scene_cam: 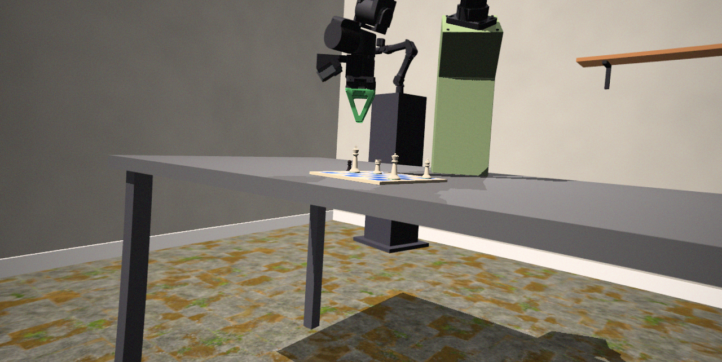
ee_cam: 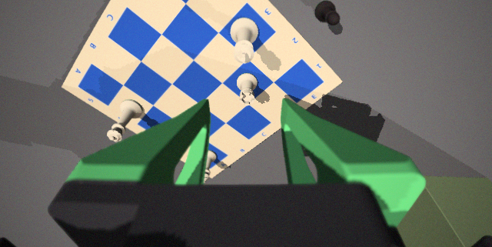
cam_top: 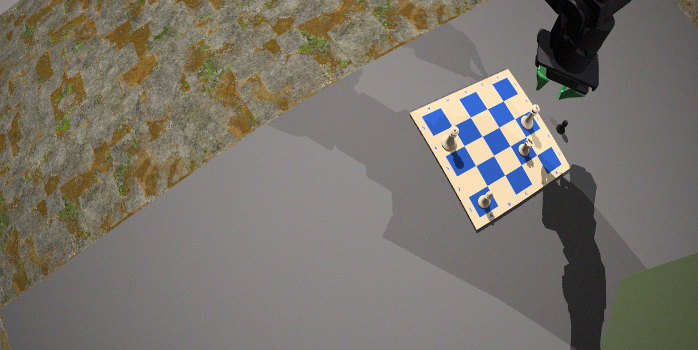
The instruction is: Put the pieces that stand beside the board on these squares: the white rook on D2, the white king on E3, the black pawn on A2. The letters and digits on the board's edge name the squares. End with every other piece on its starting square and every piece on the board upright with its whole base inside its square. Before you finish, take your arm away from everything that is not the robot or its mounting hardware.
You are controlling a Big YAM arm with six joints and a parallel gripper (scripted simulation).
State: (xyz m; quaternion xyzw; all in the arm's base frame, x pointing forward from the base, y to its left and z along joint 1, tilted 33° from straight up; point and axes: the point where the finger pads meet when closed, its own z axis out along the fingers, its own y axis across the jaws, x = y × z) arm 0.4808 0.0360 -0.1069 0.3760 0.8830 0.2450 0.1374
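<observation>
Right now the black pawn is 12 cm below my hand, 7 cm to the right of it and 3 cm behind it. Also, from my hand: board: 13 cm below, 7 cm to the left; then white pawn: 14 cm to the left, 11 cm below, 9 cm behind; then white king: 10 cm below.
</observation>
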